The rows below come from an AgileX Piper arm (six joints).
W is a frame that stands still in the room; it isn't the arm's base.
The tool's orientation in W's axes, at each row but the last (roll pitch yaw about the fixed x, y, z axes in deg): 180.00 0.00 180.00; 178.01 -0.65 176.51; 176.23 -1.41 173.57; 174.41 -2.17 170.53; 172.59 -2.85 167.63; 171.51 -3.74 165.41; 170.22 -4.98 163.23
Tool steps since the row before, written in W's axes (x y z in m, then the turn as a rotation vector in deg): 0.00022 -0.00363 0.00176 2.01 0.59 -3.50; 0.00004 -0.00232 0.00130 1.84 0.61 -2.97; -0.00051 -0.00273 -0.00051 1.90 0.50 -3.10; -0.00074 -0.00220 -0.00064 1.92 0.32 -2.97; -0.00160 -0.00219 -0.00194 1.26 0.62 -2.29; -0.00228 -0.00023 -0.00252 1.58 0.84 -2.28; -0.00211 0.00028 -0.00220 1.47 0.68 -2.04
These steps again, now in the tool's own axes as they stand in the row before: -0.00022 -0.00363 -0.00176 -2.01 0.59 3.50; -0.00017 -0.00227 -0.00138 -1.83 0.62 2.97; 0.00019 -0.00280 0.00033 -1.91 0.51 3.09; 0.00034 -0.00234 0.00043 -1.95 0.35 2.95; 0.00100 -0.00272 0.00166 -1.21 0.58 2.33; 0.00198 -0.00118 0.00251 -1.46 0.87 2.34; 0.00190 -0.00074 0.00228 -1.38 0.73 2.08
